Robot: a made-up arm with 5 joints. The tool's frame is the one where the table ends.
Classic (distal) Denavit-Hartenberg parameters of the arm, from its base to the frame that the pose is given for. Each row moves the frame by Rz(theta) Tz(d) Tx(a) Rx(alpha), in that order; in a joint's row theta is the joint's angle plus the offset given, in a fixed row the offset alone. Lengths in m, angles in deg.
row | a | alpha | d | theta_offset
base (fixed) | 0 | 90 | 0.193 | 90
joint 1 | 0.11 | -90 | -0.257 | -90
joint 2 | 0.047 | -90 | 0.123 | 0
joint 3 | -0.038 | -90 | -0.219 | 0
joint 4 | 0.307 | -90 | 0.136 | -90
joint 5 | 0.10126 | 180 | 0 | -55.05
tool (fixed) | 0 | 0 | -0.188 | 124.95
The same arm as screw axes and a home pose.
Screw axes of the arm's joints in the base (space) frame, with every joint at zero. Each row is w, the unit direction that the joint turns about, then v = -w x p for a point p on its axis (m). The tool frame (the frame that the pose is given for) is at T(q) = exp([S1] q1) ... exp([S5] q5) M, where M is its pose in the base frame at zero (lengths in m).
S1 = (1, 0, 0, 0.0000, 0.1930, 0.0000)
S2 = (0, 1, 0, -0.0830, 0.0000, -0.2570)
S3 = (-1, 0, 0, 0.0000, -0.0360, 0.1230)
S4 = (0, -1, 0, 0.0740, 0.0000, 0.0380)
S5 = (0, 0, -1, 0.0130, -0.3450, 0.0000)
M: xyz -0.4030 -0.0960 -0.1140 (m) quaternion w x y z 1 0 0 0

